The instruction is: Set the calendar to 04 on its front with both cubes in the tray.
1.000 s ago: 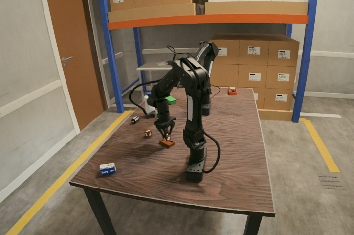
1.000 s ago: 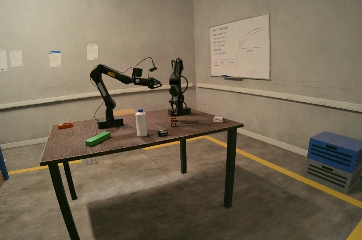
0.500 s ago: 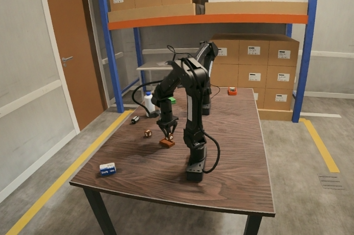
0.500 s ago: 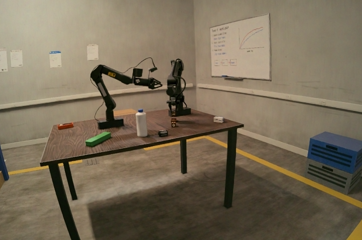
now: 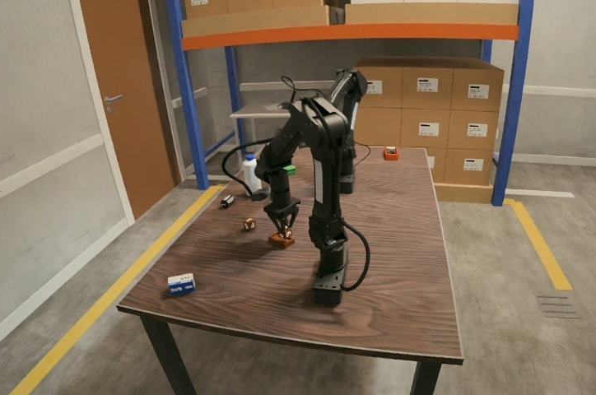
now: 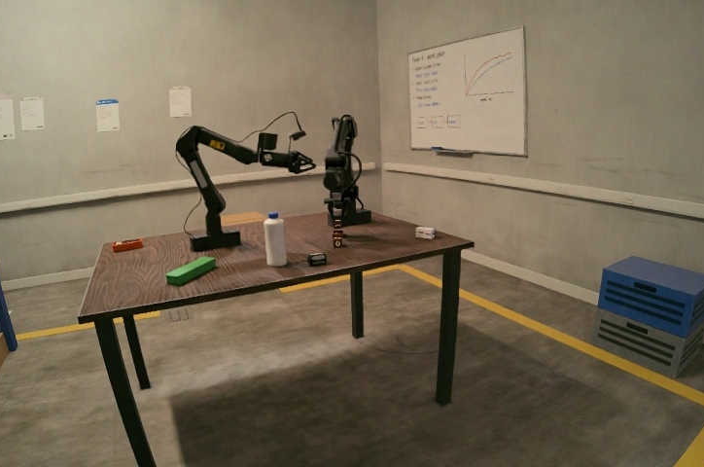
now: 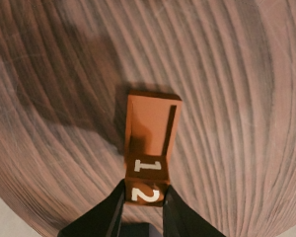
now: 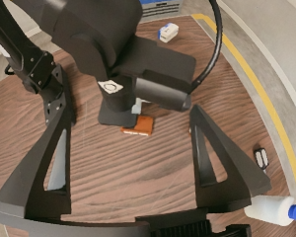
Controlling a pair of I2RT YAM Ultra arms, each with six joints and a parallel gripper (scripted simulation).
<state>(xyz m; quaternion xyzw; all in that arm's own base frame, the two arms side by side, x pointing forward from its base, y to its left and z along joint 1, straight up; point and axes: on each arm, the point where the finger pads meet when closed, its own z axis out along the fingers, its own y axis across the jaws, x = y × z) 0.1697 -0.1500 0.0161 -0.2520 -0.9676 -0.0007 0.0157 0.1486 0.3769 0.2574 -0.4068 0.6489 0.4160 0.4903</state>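
Now: the brown calendar tray 2 cm ahead of my left hand, 1 cm to the right of it and 5 cm below it. The rest, counted from my left hand: black item (29 cm ahead, 26 cm to the right, 4 cm below).
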